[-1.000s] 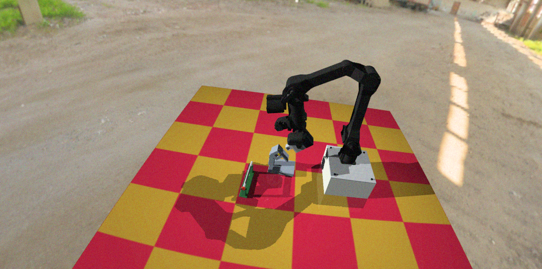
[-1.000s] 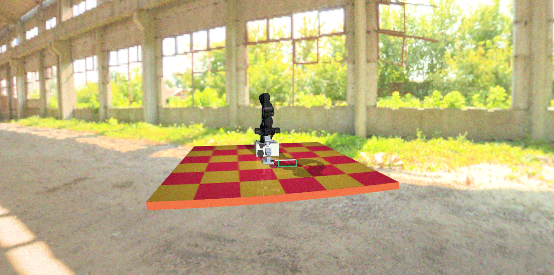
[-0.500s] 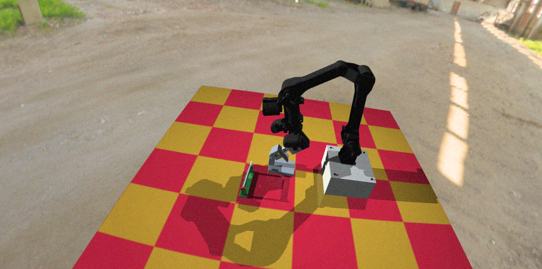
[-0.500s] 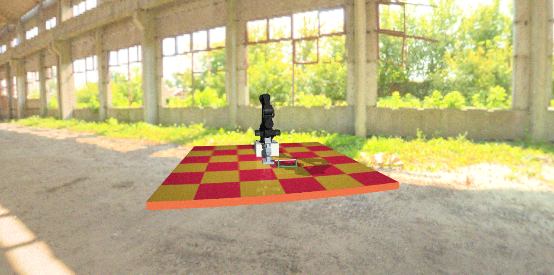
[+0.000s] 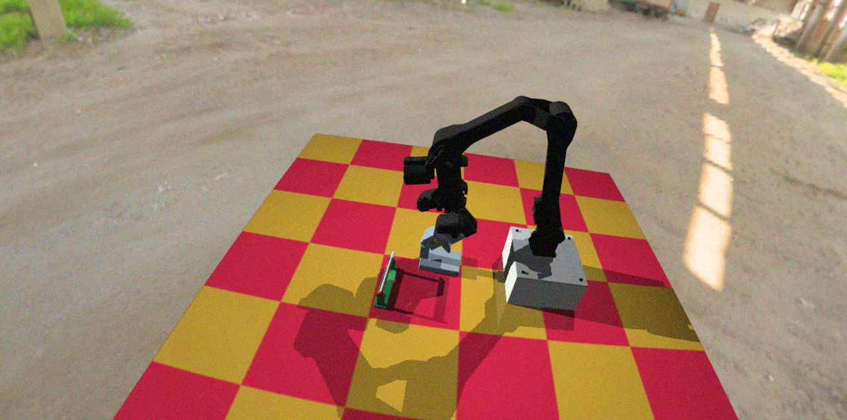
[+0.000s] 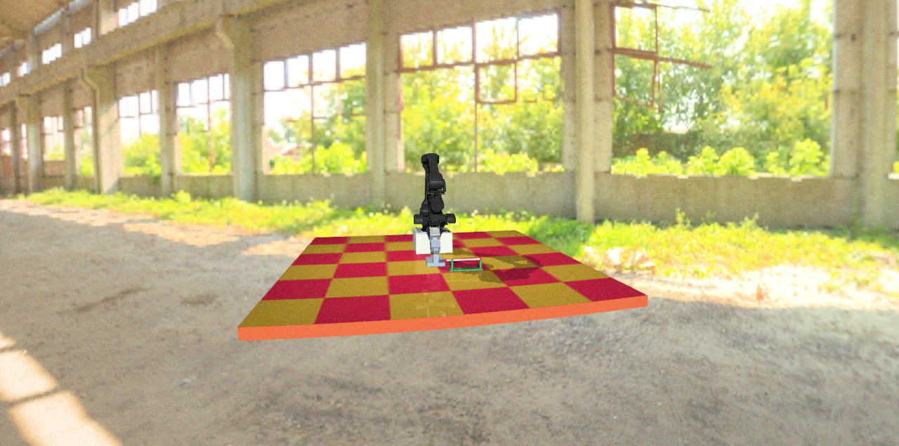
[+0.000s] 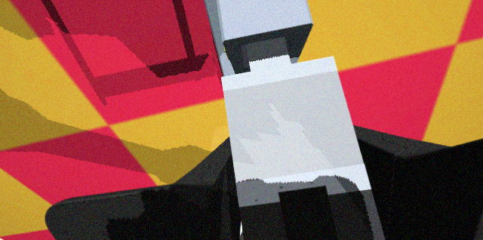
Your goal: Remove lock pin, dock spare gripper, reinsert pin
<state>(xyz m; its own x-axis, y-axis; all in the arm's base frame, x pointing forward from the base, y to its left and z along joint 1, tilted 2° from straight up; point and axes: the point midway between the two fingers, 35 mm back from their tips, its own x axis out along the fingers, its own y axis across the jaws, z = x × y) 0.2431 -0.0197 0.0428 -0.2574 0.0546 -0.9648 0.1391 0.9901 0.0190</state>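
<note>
Now: the green cradle 17 cm ahead of my gripper tip, 10 cm to the left of it and 10 cm below it. Also, from my gripper tip: spare gripper: 1 cm ahead, 1 cm above; grey mount: 5 cm ahead, 6 cm below.
</note>
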